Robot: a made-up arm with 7 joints. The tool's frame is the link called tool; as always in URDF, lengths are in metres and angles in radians.
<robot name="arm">
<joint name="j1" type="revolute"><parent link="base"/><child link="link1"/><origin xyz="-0.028 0.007 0.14" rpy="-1.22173 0 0"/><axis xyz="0 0 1"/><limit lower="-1.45" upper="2.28" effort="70" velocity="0.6"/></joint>
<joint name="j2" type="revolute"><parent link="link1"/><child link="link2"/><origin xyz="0.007 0.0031 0.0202" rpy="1.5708 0 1.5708"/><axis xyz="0 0 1"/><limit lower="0.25" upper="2.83" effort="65" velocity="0.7"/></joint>
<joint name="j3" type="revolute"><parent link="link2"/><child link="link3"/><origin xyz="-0.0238 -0.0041 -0.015" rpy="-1.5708 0 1.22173"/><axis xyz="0 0 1"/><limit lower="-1.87" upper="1.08" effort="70" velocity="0.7"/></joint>
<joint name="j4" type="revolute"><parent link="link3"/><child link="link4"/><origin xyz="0.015 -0.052 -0.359" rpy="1.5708 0 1.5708"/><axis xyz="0 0 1"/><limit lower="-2.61" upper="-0.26" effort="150" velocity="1.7"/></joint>
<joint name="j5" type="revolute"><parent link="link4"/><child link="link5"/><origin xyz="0.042 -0.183 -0.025" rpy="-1.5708 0 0"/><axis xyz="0 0 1"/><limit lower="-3.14" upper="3.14" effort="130" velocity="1.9"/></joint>
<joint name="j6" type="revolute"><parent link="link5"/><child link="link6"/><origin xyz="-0.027 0.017 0" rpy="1.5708 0 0"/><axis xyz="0 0 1"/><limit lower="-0.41" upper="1.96" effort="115" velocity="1.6"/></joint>
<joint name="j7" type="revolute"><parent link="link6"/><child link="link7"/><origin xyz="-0.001 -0.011 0.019" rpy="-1.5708 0 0"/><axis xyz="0 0 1"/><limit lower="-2.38" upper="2.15" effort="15" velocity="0.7"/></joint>
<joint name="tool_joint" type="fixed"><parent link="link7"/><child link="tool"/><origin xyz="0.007 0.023 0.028" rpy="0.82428 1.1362 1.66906"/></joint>
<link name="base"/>
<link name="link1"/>
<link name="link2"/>
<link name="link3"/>
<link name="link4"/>
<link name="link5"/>
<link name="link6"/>
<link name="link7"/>
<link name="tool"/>
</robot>
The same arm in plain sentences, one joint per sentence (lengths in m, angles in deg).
The arm has seven revolute joints in a row. What follows holds with every joint at zero, and every direction is one of the base frame's.
Joint 1 is mounted 0.028 m along -x and 0.007 m along +y and 0.14 m along +z from the base frame's origin and turns about the direction (0, 0.9397, 0.342), from -83.08 to 130.63 deg.
Joint 2 is mounted 0.007 m along +x and 0.02 m along +y and 0.004 m along +z from joint 1 and turns about +x, from 14.32 to 162.15 deg.
Joint 3 is mounted 0.015 m along -x and 0.012 m along -y and 0.021 m along +z from joint 2 and turns about +z, from -107.14 to 61.88 deg.
Joint 4 is mounted 0.052 m along +x and 0.015 m along +y and 0.359 m along -z from joint 3 and turns about +y, from -149.54 to -14.9 deg.
Joint 5 is mounted 0.042 m along -x and 0.025 m along -y and 0.183 m along -z from joint 4 and turns about +z, from -179.91 to 179.91 deg.
Joint 6 is mounted 0.027 m along +x and 0.017 m along -y from joint 5 and turns about +y, from -23.49 to 112.3 deg.
Joint 7 is mounted 0.001 m along +x and 0.019 m along +y and 0.011 m along -z from joint 6 and turns about +z, from -136.36 to 123.19 deg.
The tool frame, which is the frame that the pose is given for, is mounted 0.007 m along -x and 0.023 m along -y and 0.028 m along +z from joint 7; its axes are the base frame's turned by roll 47.23, pitch 65.1 and yaw -84.37 deg (as in URDF: about the fixed x, then y, then z).

